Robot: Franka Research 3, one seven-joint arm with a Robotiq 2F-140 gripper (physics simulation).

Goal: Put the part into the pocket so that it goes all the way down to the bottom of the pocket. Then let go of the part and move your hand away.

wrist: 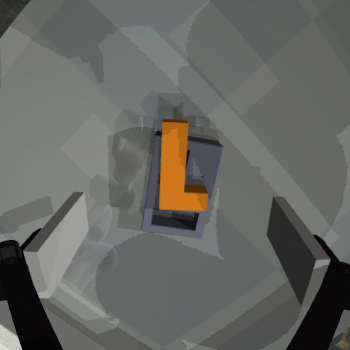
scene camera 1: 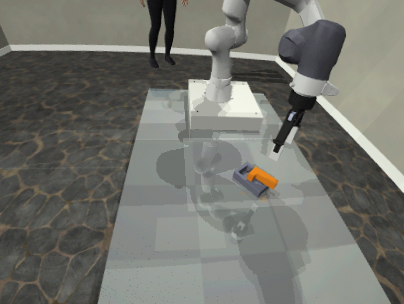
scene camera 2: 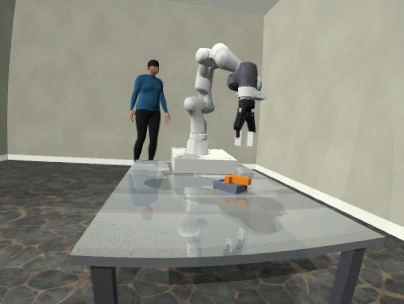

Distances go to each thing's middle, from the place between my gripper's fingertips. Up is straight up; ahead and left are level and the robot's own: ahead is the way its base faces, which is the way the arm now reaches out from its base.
Right now the orange L-shaped block (wrist: 173, 194) is 160 mm below my hand, 20 mm to the right of it and 10 mm behind it. The rest, counted from my hand: grey pocket block (wrist: 203, 155) (200 mm below, 50 mm to the right, 20 mm behind).
